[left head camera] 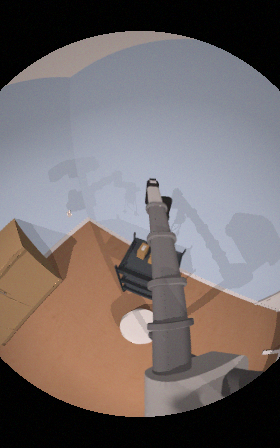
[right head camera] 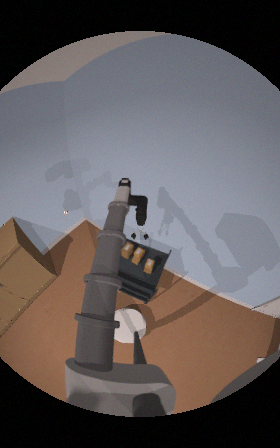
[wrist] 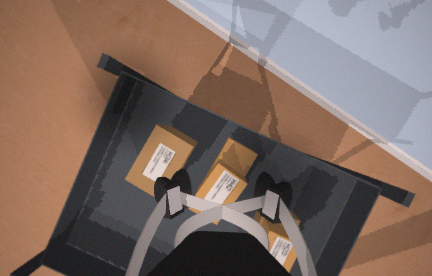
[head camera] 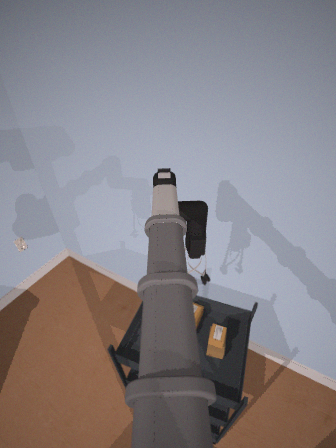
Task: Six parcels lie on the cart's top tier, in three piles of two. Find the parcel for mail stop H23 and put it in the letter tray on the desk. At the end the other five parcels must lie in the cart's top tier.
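Pixels of known places: gripper, fingertip midpoint: (right head camera: 139, 238) (wrist: 222, 186); robot's base at its link origin: (left head camera: 138, 325) (right head camera: 126, 324).
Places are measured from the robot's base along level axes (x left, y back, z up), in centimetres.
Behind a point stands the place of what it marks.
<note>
The cart's top tier (wrist: 105, 215) {x 12.2, y -50.0, z 63.5 cm} (head camera: 227, 372) {x -19.6, y -39.3, z 63.5 cm} (right head camera: 131, 276) {x -4.4, y -40.9, z 63.5 cm} holds three piles of tan parcels with white labels. In the wrist view, the left parcel (wrist: 172, 145) {x -1.6, y -64.1, z 73.5 cm} lies at upper left. The middle pile's upper parcel (wrist: 221, 187) {x -8.6, y -58.5, z 73.7 cm} has a label like H42 and sits askew on a lower parcel (wrist: 237, 152) {x -10.9, y -63.0, z 68.7 cm}. The right pile's upper parcel (wrist: 281, 250) {x -17.4, y -49.9, z 73.5 cm} has a label resembling H23, partly hidden by a finger. The left label is hard to read. My gripper (wrist: 222, 186) {x -8.7, y -61.5, z 85.6 cm} (right head camera: 140, 235) {x -8.7, y -61.5, z 85.6 cm} is open and empty above the piles, its fingertips either side of the middle pile. The letter tray cannot be made out.
The telescoping arm (head camera: 167, 325) {x 0.1, y -23.4, z 127.8 cm} (left head camera: 167, 305) {x 0.9, y -12.0, z 128.2 cm} (right head camera: 101, 300) {x -1.2, y -12.5, z 128.2 cm} reaches across the cart and hides part of it. A white round object (left head camera: 137, 326) {x 2.4, y 0.2, z 18.7 cm} (right head camera: 130, 325) {x -4.6, y -0.3, z 18.7 cm} stands before the cart. A large tan boxy piece (left head camera: 25, 280) {x 117.5, y -20.3, z 54.0 cm} (right head camera: 22, 275) {x 117.3, y -20.5, z 51.1 cm} is at left. The wall runs behind the cart.
</note>
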